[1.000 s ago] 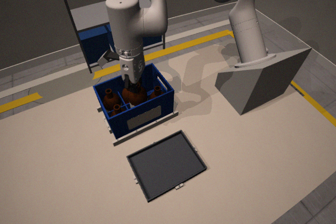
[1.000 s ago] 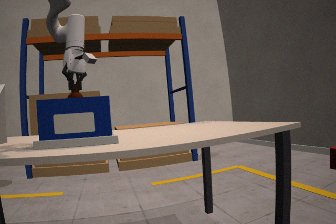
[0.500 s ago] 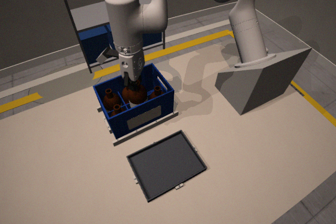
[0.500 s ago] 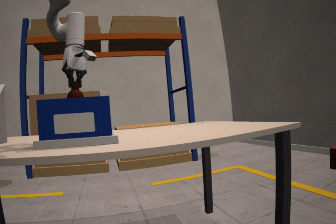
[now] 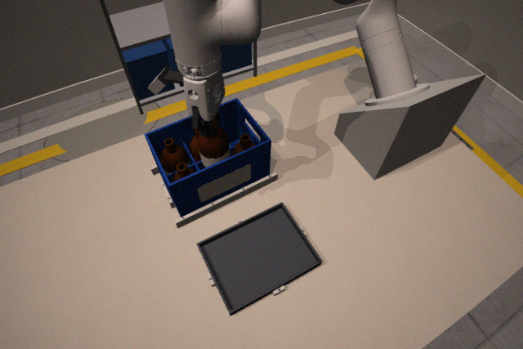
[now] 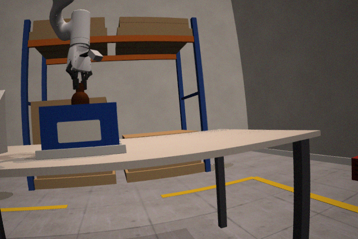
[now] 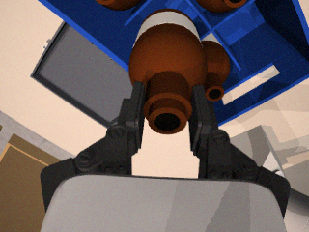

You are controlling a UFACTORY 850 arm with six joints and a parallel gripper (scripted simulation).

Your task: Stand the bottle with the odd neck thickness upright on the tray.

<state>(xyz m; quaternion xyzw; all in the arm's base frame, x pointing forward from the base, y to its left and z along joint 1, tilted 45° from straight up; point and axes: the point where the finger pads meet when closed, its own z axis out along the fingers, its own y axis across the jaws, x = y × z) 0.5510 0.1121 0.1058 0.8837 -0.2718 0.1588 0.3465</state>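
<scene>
The brown bottle lies 70 mm below my hand. Round my hand: dark grey tray (30 mm behind, 230 mm to the left, 250 mm below); crate (10 mm ahead, 40 mm to the right, 180 mm below).
</scene>
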